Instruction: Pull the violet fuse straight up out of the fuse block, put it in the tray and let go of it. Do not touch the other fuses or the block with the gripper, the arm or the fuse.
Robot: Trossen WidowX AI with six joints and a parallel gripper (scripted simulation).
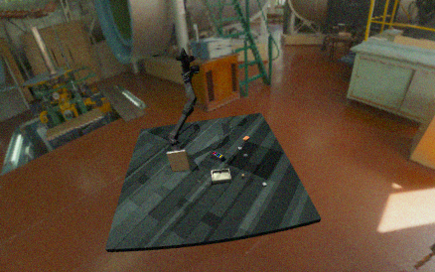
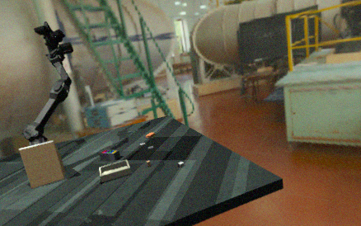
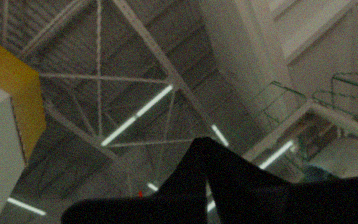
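Now: gripper tip 120 mm short of the violet fuse, 450 mm to the left of it and 760 mm above it. The rest, counted from my gripper tip: pale tray (120 mm ahead, 670 mm to the right, 790 mm below).
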